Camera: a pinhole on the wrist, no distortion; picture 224 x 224 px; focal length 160.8 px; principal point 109.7 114.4 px. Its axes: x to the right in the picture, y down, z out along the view. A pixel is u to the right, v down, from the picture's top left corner.
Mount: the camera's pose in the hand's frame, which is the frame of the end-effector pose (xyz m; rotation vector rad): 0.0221 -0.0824 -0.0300 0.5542 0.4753 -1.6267
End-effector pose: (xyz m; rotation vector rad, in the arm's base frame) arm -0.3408 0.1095 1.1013 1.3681 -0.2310 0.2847
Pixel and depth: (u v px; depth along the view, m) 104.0 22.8 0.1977
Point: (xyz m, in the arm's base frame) -0.3796 -0.0577 0.9238
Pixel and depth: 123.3 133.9 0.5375
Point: -0.1550 -0.3319 0.7683
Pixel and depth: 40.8 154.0 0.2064
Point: -0.2329 -0.0964 1.0257
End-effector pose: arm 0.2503 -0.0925 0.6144 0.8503 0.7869 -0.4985
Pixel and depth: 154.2 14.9 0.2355
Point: 0.0345 -0.3229 0.6573
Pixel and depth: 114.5 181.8 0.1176
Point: 0.2054 -0.2411 0.5164
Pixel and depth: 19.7 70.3 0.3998
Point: 0.2744 -0.5034 0.8046
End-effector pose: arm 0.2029 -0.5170 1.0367 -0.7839 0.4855 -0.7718
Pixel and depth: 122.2 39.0 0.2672
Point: 0.1276 -0.4582 1.3442
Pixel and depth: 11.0 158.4 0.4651
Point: 0.5559 -0.4643 1.4591
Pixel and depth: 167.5 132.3 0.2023
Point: 0.1590 -0.6168 1.2932
